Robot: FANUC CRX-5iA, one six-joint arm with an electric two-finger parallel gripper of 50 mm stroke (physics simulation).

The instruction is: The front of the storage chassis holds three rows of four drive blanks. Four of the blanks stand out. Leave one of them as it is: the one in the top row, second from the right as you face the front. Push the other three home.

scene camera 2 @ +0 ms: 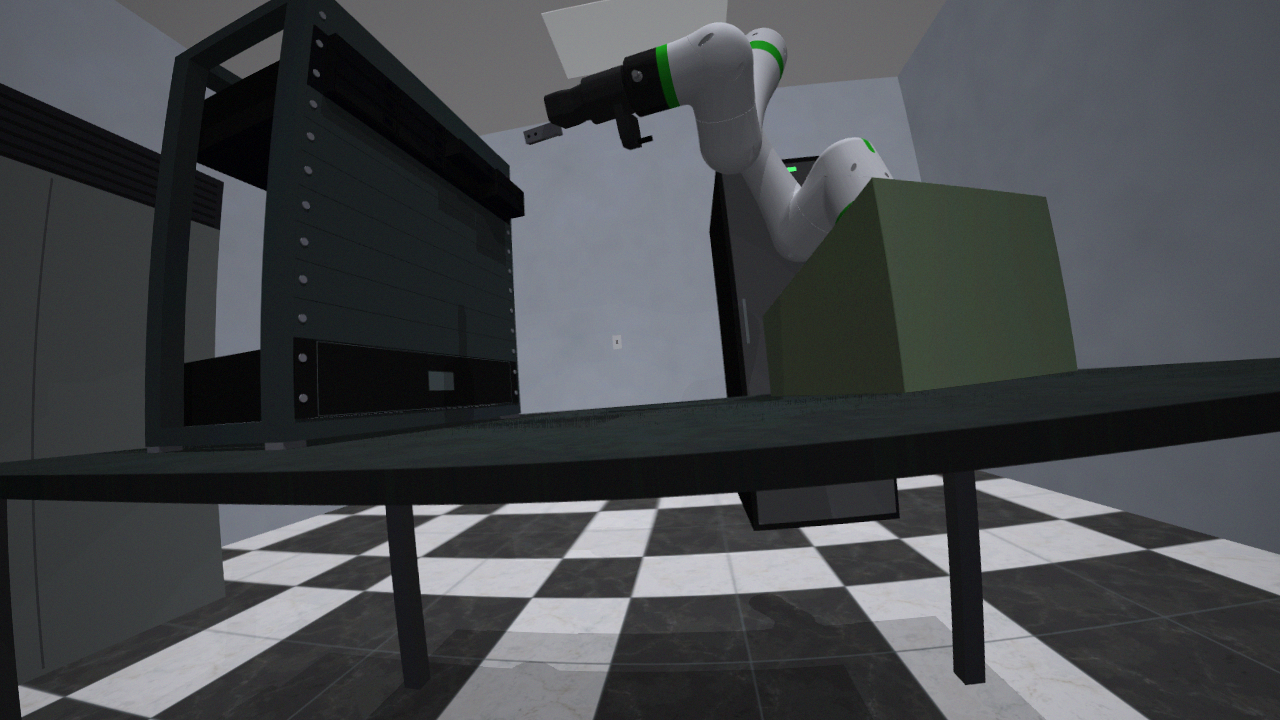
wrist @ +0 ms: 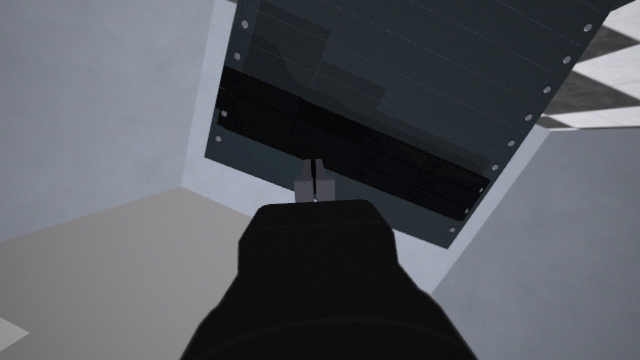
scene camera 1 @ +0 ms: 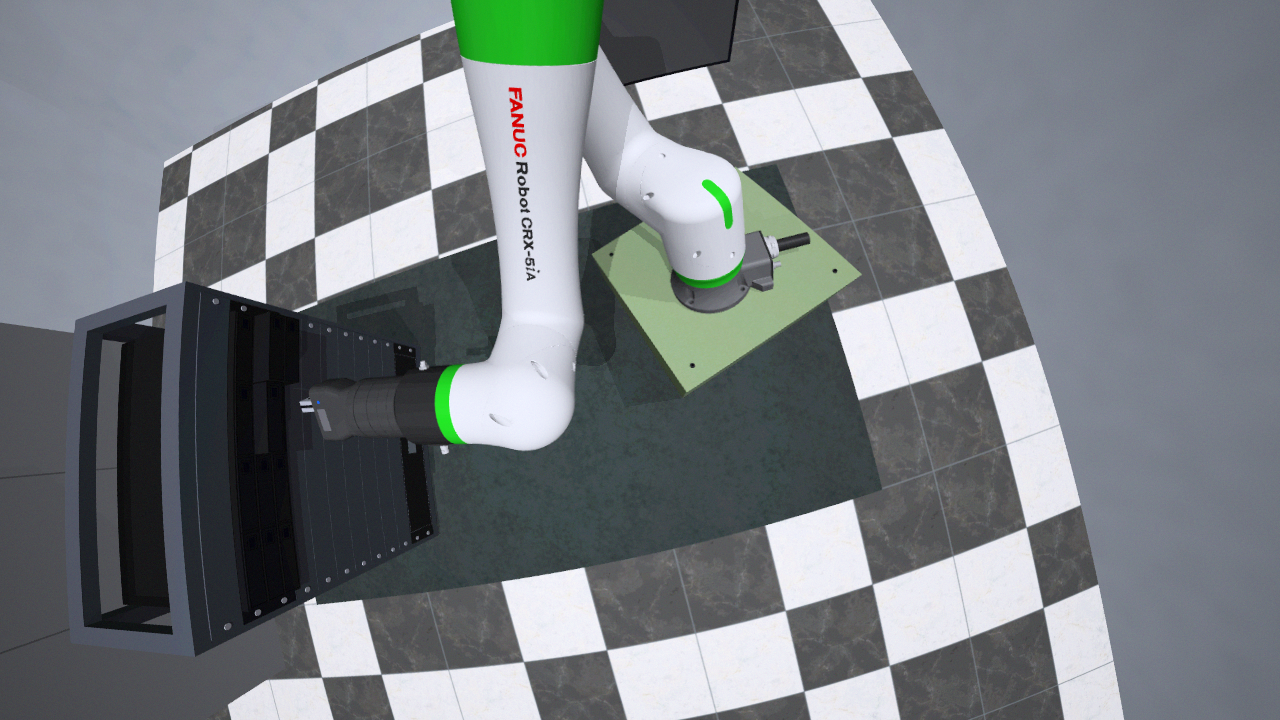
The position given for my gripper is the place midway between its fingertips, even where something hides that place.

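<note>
I can see my gripper (scene camera 1: 306, 404), which shows in scene camera 2 (scene camera 2: 526, 138) as well and also in the wrist view (wrist: 313, 170). A rack (scene camera 2: 387, 276) is in the scene too. The wrist view shows the rack (wrist: 419, 114), and so does scene camera 1, where I see the rack (scene camera 1: 233, 509).
</note>
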